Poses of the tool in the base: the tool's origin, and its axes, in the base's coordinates. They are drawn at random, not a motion.
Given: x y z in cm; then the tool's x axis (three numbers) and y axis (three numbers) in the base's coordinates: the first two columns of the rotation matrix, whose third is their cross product.
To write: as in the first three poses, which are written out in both.
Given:
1: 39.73, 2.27, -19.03, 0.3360, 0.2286, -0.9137, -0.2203, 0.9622, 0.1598
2: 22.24, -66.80, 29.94, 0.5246, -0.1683, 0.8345, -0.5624, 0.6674, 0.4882
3: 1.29, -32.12, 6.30, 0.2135, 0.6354, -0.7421, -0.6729, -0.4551, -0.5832
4: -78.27, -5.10, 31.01, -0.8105, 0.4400, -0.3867, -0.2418, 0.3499, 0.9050
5: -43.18, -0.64, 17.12, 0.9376, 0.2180, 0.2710, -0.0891, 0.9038, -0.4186
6: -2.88, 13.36, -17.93, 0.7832, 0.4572, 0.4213, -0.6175, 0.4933, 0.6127
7: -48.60, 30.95, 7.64, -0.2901, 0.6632, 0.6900, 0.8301, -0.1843, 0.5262
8: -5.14, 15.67, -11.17, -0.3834, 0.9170, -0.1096, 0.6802, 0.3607, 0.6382
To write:
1:
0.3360, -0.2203, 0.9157, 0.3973
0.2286, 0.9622, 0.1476, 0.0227
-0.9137, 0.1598, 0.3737, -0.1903
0, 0, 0, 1

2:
0.5246, -0.5624, -0.6391, 0.2224
-0.1683, 0.6674, -0.7254, -0.6680
0.8345, 0.4882, 0.2555, 0.2994
0, 0, 0, 1

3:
0.2135, -0.6729, -0.7083, 0.0129
0.6354, -0.4551, 0.6239, -0.3212
-0.7421, -0.5832, 0.3304, 0.0630
0, 0, 0, 1

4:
-0.8105, -0.2418, 0.5335, -0.7827
0.4400, 0.3499, 0.8270, -0.0510
-0.3867, 0.9050, -0.1772, 0.3101
0, 0, 0, 1

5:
0.9376, -0.0891, -0.3362, -0.4318
0.2180, 0.9038, 0.3683, -0.0064
0.2710, -0.4186, 0.8668, 0.1712
0, 0, 0, 1

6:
0.7832, -0.6175, 0.0723, -0.0288
0.4572, 0.4933, -0.7400, 0.1336
0.4213, 0.6127, 0.6687, -0.1793
0, 0, 0, 1

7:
-0.2901, 0.8301, 0.4761, -0.4860
0.6632, -0.1843, 0.7254, 0.3095
0.6900, 0.5262, -0.4971, 0.0764
0, 0, 0, 1

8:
-0.3834, 0.6802, 0.6248, -0.0514
0.9170, 0.3607, 0.1701, 0.1567
-0.1096, 0.6382, -0.7620, -0.1117
0, 0, 0, 1

